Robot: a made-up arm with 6 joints.
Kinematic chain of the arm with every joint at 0, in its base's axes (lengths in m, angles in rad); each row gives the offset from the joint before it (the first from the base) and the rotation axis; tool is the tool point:
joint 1: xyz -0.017 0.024 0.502 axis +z
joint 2: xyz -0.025 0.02 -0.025 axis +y
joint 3: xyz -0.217 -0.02 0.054 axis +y
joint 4: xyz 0.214 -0.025 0.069 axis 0.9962 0 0.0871
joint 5: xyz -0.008 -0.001 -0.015 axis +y
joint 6: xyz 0.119 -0.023 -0.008 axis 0.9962 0 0.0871
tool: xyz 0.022 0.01 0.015
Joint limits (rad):
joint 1: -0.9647..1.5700
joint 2: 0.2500..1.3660
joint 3: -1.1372..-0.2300
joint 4: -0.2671..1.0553
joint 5: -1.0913..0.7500
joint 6: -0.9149..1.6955
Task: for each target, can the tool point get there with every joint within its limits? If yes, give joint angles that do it. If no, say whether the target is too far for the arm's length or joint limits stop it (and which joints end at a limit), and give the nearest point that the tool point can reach.
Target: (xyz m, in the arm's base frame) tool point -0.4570 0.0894 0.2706
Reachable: no: joint limits stop it (at a limit: joint 1, joint 2, joint 3, joint 4, joint 5, joint 6) | nearest point -0.0959 0.1425 0.4311 | short by 0.399 m
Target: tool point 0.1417 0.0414 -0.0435
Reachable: no: joint limits stop it (at a limit: joint 2, joint 3, joint 6) | nearest point 0.1125 0.0382 0.3910 | short by 0.436 m
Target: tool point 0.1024 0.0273 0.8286
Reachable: yes | joints 1.2907 0.4376 -0.7820 0.7828 -0.8955 1.2065
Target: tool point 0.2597 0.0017 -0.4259
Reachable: no: too far | nearest point 0.1260 0.0125 0.3926 | short by 0.829 m
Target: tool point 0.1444 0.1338 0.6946
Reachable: yes | joints 0.7750 0.6809 -0.5696 0.1255 -0.1630 -0.3968
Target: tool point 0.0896 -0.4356 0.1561
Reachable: no: joint limits stop it (at a limit: joint 1, joint 2, joint 4, joint 6) | nearest point 0.0518 -0.1858 0.4277 | short by 0.371 m
